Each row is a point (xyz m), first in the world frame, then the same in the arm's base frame.
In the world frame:
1: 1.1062 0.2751 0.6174
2: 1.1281 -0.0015 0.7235
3: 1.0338 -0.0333 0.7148
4: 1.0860 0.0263 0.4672
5: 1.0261 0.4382 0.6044
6: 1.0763 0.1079 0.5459
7: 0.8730 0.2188 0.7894
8: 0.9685 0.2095 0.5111
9: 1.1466 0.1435 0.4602
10: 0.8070 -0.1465 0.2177
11: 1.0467 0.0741 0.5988
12: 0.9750 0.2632 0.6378
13: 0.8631 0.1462 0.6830
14: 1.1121 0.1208 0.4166
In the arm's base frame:
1: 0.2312 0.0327 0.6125
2: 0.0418 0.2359 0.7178
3: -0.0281 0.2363 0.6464
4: -0.0363 -0.0134 0.7182
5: 0.3304 -0.0437 0.4801
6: 0.0541 0.0284 0.6632
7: 0.1404 0.2045 0.3903
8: 0.0825 -0.0460 0.5335
9: 0.0862 -0.0618 0.7295
10: -0.3824 -0.1896 0.5801
11: 0.0302 0.0890 0.6392
12: 0.1719 0.0513 0.4945
13: 0.0402 0.1330 0.4295
14: 0.0381 -0.0948 0.7154

